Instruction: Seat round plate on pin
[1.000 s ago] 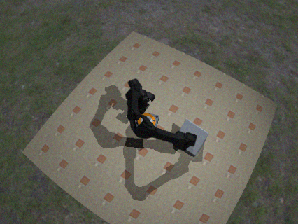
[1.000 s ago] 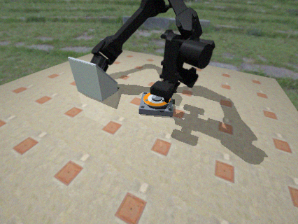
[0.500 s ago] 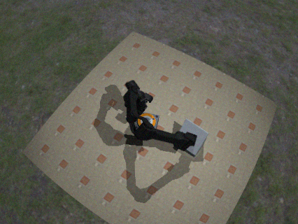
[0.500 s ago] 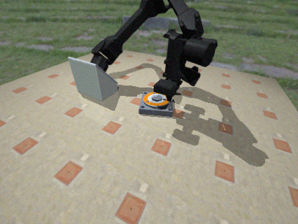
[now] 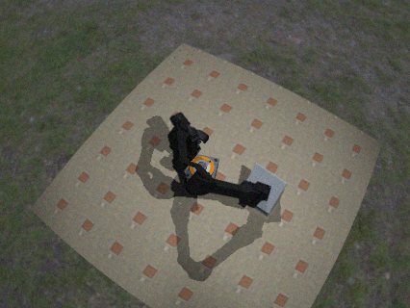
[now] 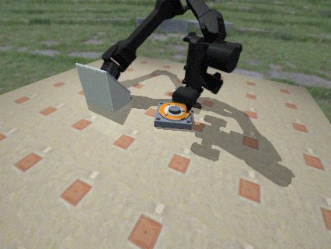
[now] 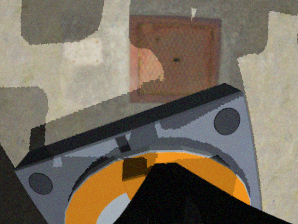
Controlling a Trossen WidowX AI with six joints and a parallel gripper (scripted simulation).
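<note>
Now: the round plate 30 mm behind my gripper tip, 10 mm to the left of it and 10 mm below it. Round my gripper tip: dark grey square base: 50 mm behind, 20 mm below.
</note>
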